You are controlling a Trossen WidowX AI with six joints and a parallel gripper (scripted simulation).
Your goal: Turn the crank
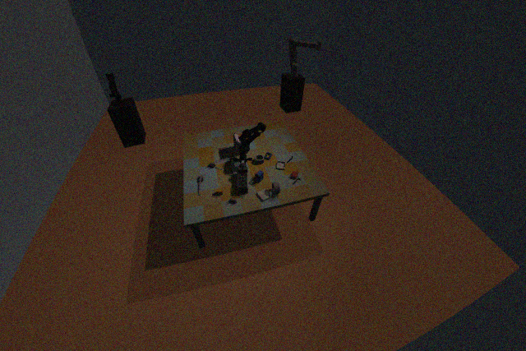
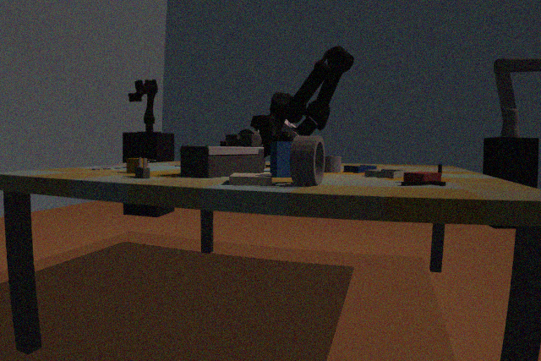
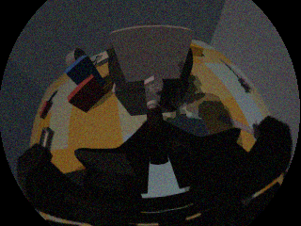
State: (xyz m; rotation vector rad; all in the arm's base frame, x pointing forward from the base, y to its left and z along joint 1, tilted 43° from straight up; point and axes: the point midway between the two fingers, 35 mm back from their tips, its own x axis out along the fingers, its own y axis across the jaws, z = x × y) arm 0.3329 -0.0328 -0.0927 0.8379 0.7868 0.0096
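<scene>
Now: gripper tip 120 mm short of the red pointer, 50 mm below it and 40 mm to the left of it. The rest, counted from my gripper tip: blue block (170 mm ahead, 110 mm to the left, 10 mm above); yellow block (290 mm to the right, 210 mm ahead, 20 mm below); dark crank handle (20 mm behind, 20 mm above, 10 mm to the left).
</scene>
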